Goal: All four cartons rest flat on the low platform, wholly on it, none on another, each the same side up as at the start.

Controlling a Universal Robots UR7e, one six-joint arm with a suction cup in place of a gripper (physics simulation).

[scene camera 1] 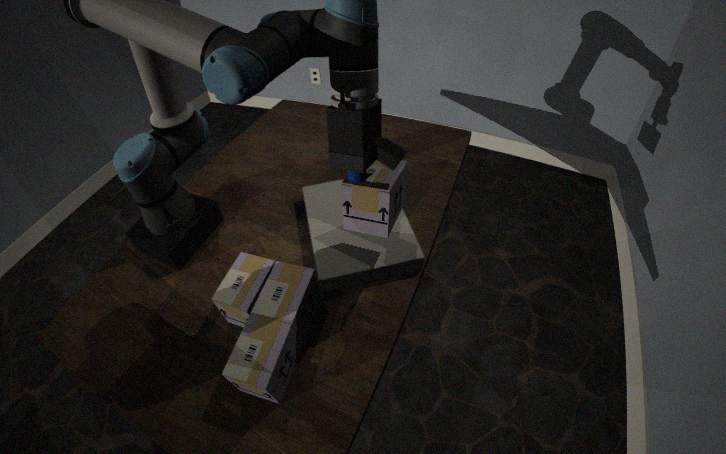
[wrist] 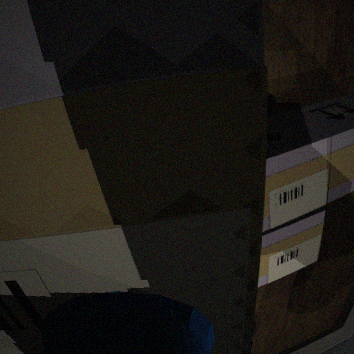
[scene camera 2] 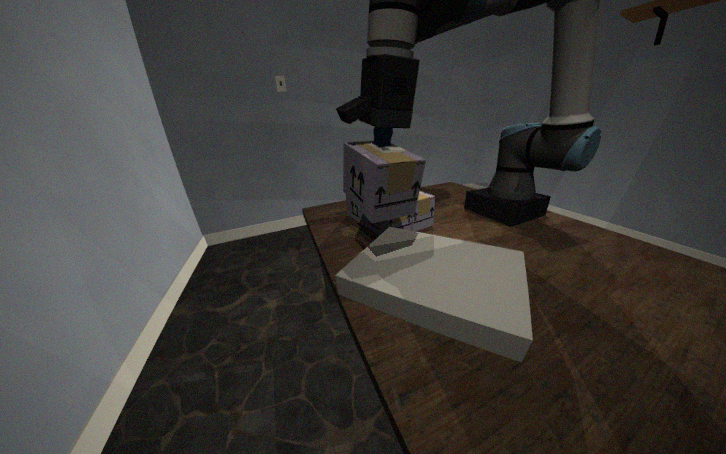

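Note:
My gripper, a blue suction cup, is shut on the top of a lilac carton with tan tape. The carton is upright, arrows up, and hangs above the pale low platform, apart from it. Three more cartons stand on the wooden table, labels up. The back left carton is beside the back right carton. The front carton adjoins the back right one. In scene camera 2 the held carton partly hides them.
The arm's black base stands on the wooden table, left of the platform in scene camera 1. The table edge runs close beside the platform, with dark stone floor beyond. Walls stand behind.

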